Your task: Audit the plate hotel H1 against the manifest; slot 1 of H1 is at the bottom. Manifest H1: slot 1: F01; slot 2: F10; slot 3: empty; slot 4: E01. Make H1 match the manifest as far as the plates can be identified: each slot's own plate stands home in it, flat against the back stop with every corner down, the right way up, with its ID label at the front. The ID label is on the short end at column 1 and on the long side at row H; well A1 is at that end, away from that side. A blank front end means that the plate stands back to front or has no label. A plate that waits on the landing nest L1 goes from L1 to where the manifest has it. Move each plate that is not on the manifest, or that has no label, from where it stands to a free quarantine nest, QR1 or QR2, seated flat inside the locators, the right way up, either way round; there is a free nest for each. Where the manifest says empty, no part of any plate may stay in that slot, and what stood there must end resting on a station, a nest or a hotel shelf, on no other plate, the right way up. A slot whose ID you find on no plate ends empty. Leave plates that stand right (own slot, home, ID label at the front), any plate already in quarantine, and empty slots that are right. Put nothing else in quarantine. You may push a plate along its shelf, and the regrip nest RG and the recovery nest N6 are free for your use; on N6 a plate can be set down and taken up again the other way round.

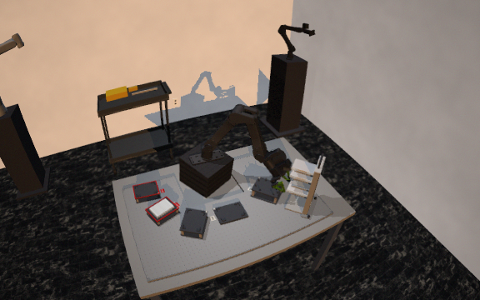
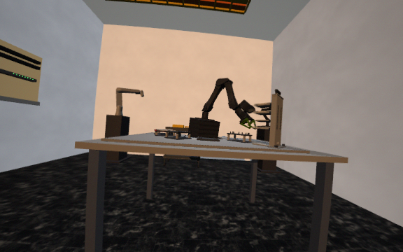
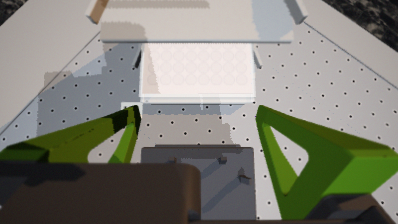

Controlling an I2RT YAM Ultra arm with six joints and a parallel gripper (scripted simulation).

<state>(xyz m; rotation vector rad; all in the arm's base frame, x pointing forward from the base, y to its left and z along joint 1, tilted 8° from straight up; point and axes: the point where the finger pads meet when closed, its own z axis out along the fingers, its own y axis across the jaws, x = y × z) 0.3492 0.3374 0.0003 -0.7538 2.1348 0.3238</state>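
Right now my hand is 6 cm short of the white plate, 5 cm to the right of it and 1 cm below it. The rest, counted from my hand: hotel back post: 12 cm ahead, 10 cm to the left, 5 cm above; dark regrip nest: 8 cm behind, 7 cm to the right, 6 cm below; H1 tag: 4 cm behind, 9 cm to the left, 11 cm below.
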